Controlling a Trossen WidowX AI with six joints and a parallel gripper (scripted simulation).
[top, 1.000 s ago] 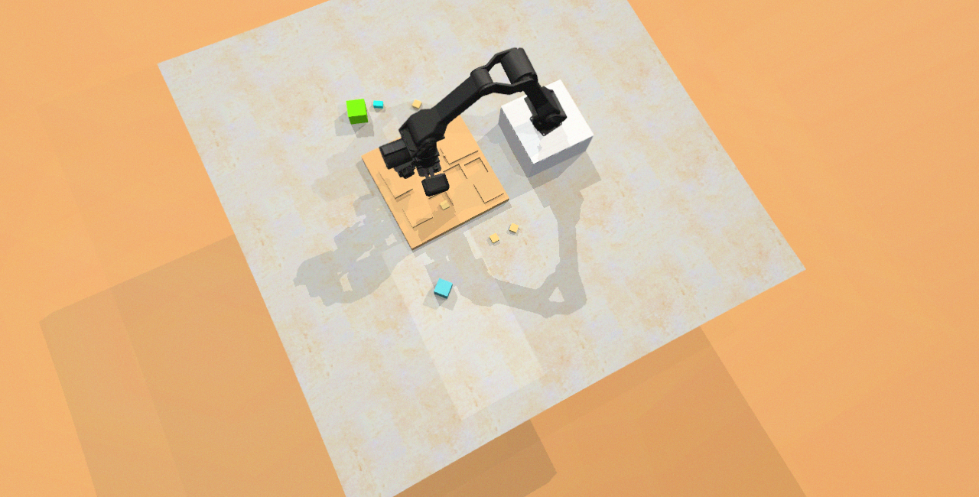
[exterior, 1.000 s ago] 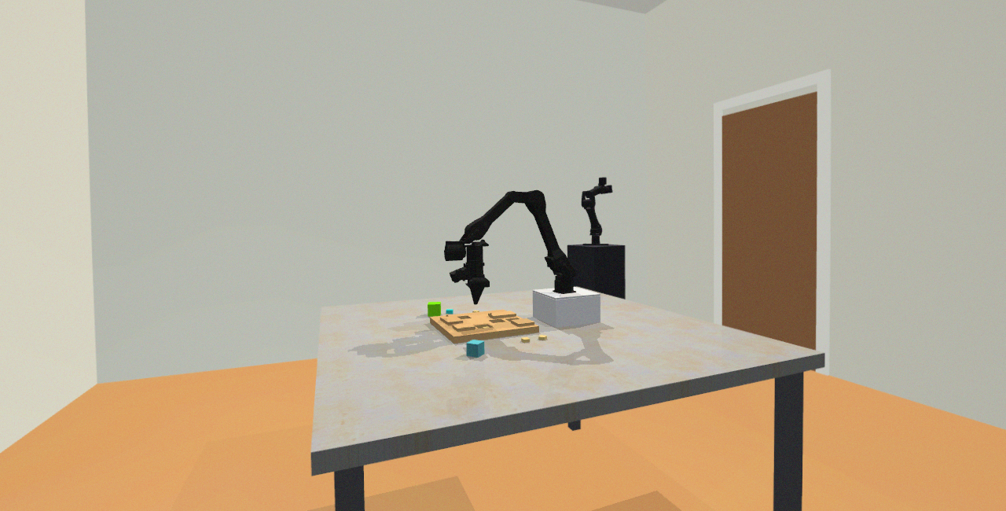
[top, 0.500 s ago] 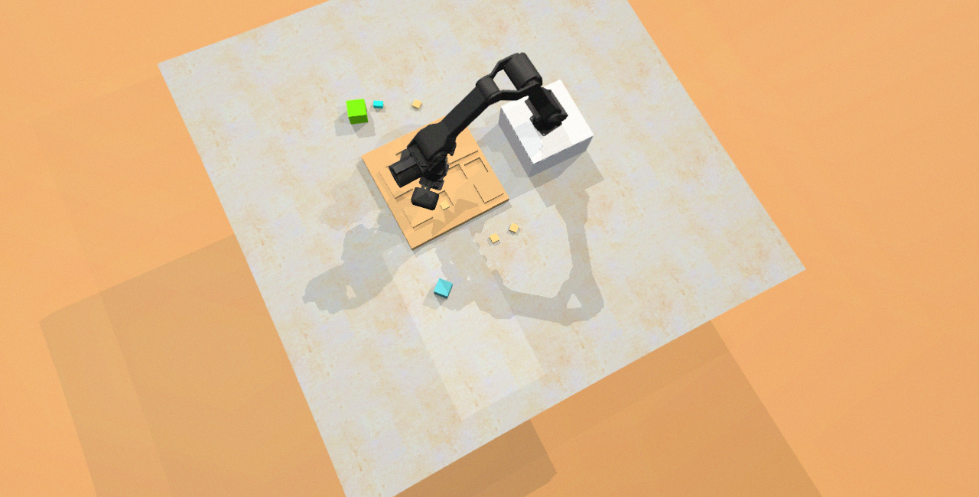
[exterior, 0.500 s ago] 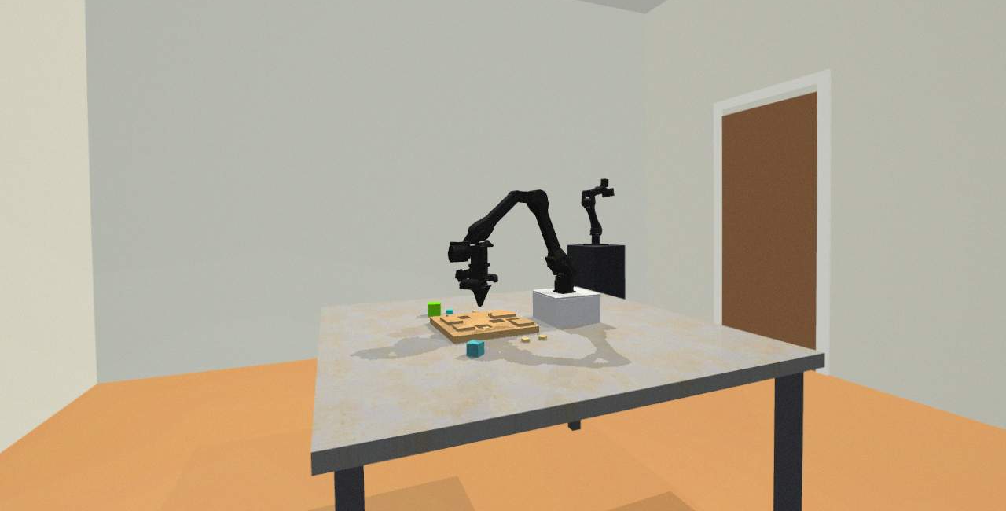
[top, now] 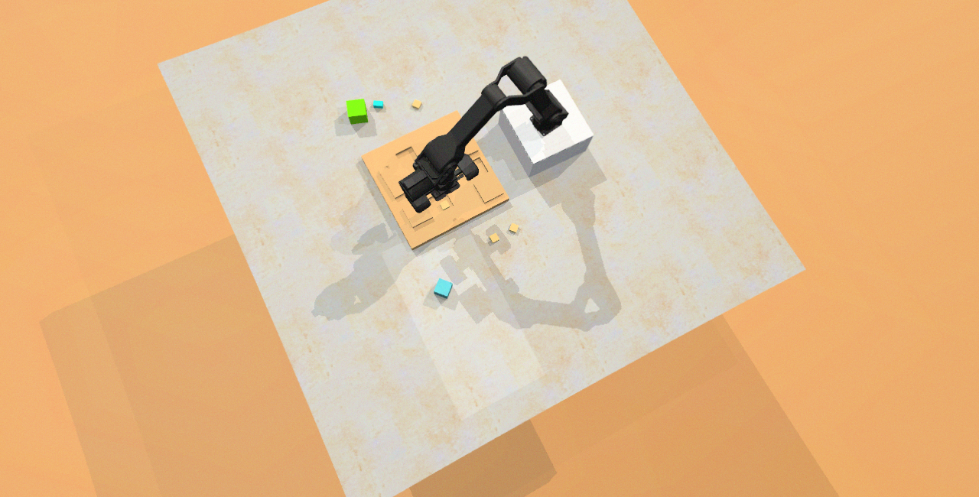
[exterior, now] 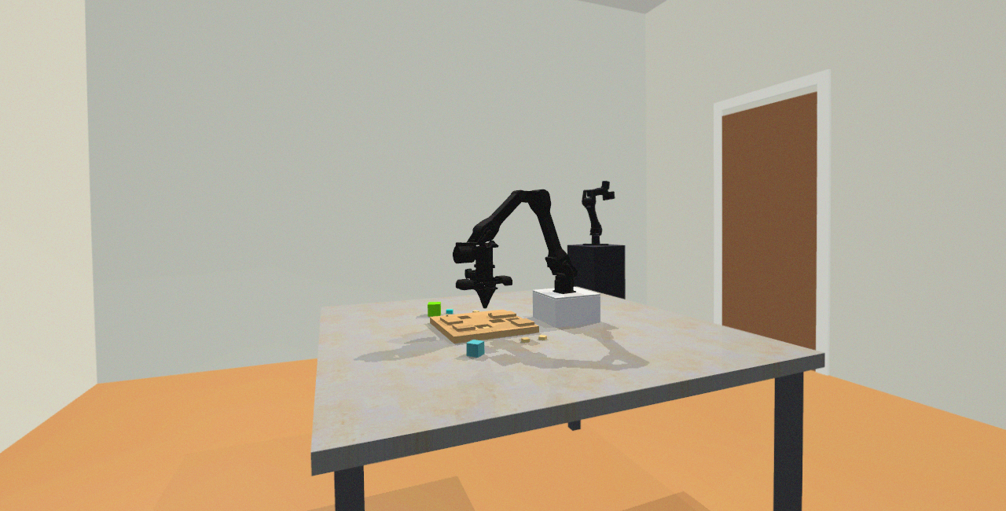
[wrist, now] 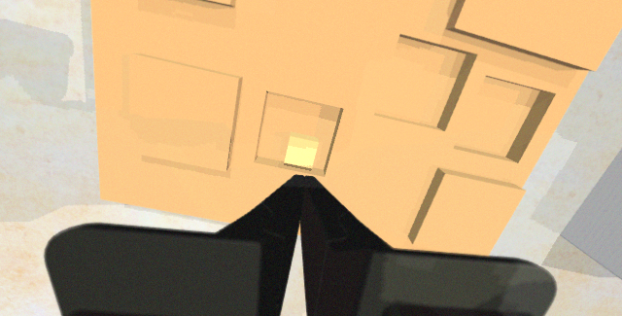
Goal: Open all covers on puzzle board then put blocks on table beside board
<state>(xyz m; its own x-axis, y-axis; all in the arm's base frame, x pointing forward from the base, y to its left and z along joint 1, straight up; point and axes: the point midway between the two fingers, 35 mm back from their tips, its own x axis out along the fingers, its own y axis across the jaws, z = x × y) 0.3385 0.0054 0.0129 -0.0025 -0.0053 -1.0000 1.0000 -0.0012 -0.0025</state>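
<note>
Now: the tan puzzle board 6 cm below my gripper tip, 5 cm to the right of it and 3 cm behind it. The rest, counted from my gripper tip: small cyan block (34 cm to the right, 7 cm below, 2 cm behind); green cube (35 cm to the right, 6 cm below, 4 cm ahead); cyan cube (19 cm to the left, 13 cm ahead, 6 cm below).
</note>
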